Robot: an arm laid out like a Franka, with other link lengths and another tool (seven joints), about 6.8 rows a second.
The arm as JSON. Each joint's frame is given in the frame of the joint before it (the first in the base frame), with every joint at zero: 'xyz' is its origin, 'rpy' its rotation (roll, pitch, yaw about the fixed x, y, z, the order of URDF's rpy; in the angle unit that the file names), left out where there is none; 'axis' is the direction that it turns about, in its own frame. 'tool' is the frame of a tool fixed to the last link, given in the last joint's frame.
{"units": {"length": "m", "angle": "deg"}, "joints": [
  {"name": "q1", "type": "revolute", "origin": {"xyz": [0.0, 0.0, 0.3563]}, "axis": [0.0, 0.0, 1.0]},
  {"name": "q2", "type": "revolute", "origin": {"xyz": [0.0, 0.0, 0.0], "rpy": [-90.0, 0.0, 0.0]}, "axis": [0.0, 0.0, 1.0]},
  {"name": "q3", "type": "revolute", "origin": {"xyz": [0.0, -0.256, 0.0], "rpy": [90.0, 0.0, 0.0]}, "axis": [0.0, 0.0, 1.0]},
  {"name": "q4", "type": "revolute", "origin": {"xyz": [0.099, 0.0, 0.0], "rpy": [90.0, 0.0, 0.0]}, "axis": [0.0, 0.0, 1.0]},
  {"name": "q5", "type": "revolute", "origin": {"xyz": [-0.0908, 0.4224, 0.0], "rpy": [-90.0, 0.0, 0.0]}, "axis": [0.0, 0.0, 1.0]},
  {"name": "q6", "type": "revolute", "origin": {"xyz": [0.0, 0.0, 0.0], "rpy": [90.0, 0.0, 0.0]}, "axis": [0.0, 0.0, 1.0]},
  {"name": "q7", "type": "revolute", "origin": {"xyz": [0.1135, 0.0, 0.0], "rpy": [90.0, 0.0, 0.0]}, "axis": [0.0, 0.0, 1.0]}
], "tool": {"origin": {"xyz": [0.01, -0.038, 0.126], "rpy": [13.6, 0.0, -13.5]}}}
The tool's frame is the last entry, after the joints.
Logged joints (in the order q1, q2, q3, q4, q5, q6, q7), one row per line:
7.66, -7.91, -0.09, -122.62, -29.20, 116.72, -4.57
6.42, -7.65, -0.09, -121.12, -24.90, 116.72, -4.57
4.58, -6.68, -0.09, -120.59, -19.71, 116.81, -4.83
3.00, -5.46, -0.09, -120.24, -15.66, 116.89, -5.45
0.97, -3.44, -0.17, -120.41, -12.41, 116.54, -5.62
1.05, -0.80, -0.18, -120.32, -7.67, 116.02, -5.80
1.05, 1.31, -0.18, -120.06, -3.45, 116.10, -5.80
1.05, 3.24, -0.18, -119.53, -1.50, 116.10, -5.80
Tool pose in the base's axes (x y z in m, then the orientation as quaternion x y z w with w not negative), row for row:
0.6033, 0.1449, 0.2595, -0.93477, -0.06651, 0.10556, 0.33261
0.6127, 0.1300, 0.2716, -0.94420, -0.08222, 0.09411, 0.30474
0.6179, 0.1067, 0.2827, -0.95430, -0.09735, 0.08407, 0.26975
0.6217, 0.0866, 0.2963, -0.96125, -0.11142, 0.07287, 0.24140
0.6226, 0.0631, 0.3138, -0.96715, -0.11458, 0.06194, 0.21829
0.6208, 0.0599, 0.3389, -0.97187, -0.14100, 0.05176, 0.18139
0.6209, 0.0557, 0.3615, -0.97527, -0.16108, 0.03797, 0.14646
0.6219, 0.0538, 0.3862, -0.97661, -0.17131, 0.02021, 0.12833
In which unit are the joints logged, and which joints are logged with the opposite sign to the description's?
The joints are logged in degrees. Opposite sign: q2, q3, q5.
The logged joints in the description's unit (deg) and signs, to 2 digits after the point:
7.66, 7.91, 0.09, -122.62, 29.20, 116.72, -4.57
6.42, 7.65, 0.09, -121.12, 24.90, 116.72, -4.57
4.58, 6.68, 0.09, -120.59, 19.71, 116.81, -4.83
3.00, 5.46, 0.09, -120.24, 15.66, 116.89, -5.45
0.97, 3.44, 0.17, -120.41, 12.41, 116.54, -5.62
1.05, 0.80, 0.18, -120.32, 7.67, 116.02, -5.80
1.05, -1.31, 0.18, -120.06, 3.45, 116.10, -5.80
1.05, -3.24, 0.18, -119.53, 1.50, 116.10, -5.80

